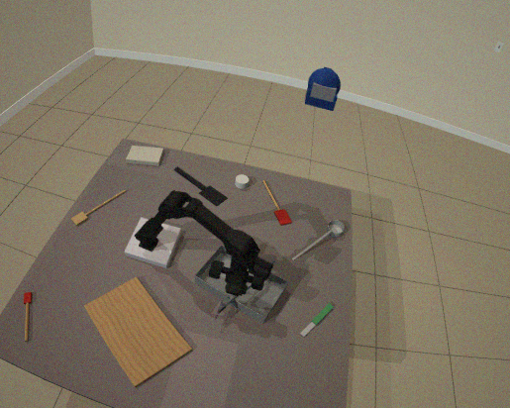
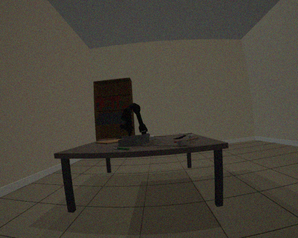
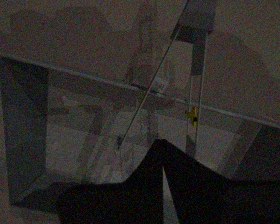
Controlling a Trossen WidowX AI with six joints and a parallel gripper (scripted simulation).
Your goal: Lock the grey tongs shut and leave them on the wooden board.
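My gripper tip is now 50 mm to the right of the roasting tin, 40 mm above it and 10 mm short of it. The rest, counted from my gripper tip: wooden board (280 mm to the right, 270 mm behind, 60 mm below); red spatula (520 mm to the left, 60 mm below, 30 mm ahead); black spatula (490 mm to the left, 340 mm behind, 70 mm below).
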